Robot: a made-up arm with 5 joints.
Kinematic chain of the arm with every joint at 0, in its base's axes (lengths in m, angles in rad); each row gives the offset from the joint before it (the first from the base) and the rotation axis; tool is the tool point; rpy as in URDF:
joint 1: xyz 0.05 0 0.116 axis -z
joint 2: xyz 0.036 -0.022 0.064 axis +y
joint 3: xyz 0.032 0 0.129 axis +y
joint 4: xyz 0.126 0 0.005 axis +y
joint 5: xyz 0.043 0.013 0 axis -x
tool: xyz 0 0 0 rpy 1.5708 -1.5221 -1.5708
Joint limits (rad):
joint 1: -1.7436..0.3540
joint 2: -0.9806..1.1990
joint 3: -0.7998..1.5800
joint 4: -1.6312..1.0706
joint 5: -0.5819..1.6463
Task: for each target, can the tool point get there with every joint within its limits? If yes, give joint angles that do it. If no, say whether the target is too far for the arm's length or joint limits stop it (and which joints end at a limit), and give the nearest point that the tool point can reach.
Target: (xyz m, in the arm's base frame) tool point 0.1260 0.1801 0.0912
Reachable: yes | joints -1.2175 0.7916 0.3853 0.5814 0.3620
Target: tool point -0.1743 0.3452 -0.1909
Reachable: no: too far | nearest point 0.0161 0.2464 0.0485 | short by 0.321 m
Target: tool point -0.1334 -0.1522 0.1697
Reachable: no: joint limits stop it (at a limit: joint 1, joint 2, joint 3) | nearest point 0.0554 -0.0116 0.1532 | short by 0.236 m
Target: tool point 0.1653 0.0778 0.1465
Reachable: yes | joints -0.6584 0.1852 1.2971 -0.7319 1.3414
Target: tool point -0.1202 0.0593 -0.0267
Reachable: no: joint limits stop it (at a limit: joint 1, joint 2) | nearest point 0.0398 0.1107 0.0379 | short by 0.180 m
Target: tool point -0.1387 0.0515 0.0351
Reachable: no: joint limits stop it (at a limit: joint 1, joint 2) | nearest point 0.0435 0.0897 0.0472 | short by 0.187 m
